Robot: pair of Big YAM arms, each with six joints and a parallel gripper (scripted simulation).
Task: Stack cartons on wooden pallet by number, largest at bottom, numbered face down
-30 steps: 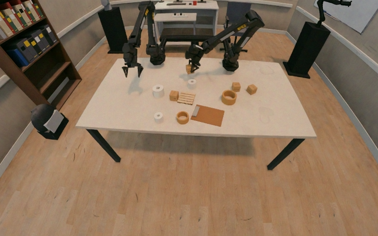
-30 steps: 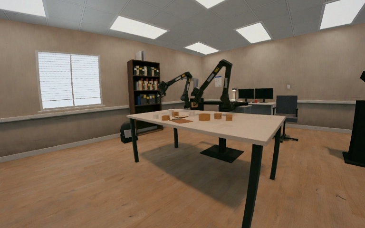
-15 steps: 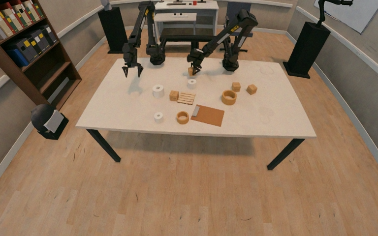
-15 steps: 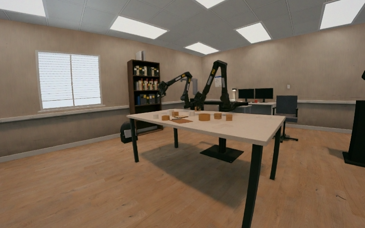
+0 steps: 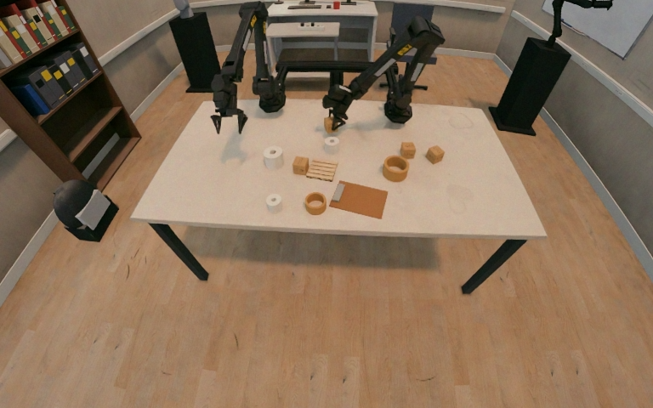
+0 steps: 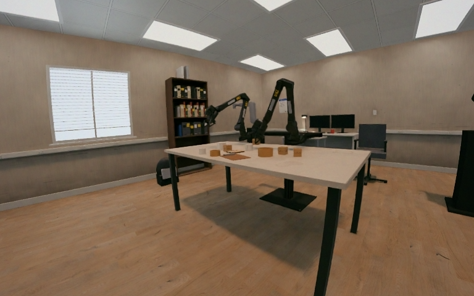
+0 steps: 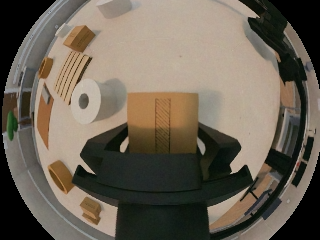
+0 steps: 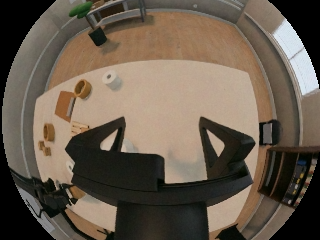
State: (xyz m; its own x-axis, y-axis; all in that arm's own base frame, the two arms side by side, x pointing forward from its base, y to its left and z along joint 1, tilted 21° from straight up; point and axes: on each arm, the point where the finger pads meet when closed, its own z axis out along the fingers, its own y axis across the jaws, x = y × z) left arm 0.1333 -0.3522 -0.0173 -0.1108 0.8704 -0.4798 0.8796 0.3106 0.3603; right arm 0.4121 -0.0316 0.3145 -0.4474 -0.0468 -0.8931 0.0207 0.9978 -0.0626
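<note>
The carton is 28 cm ahead of my left hand, 10 cm to the right of it and 3 cm below it. From my left hand the other things lie so: wooden pallet: 27 cm ahead, 5 cm below.
</note>
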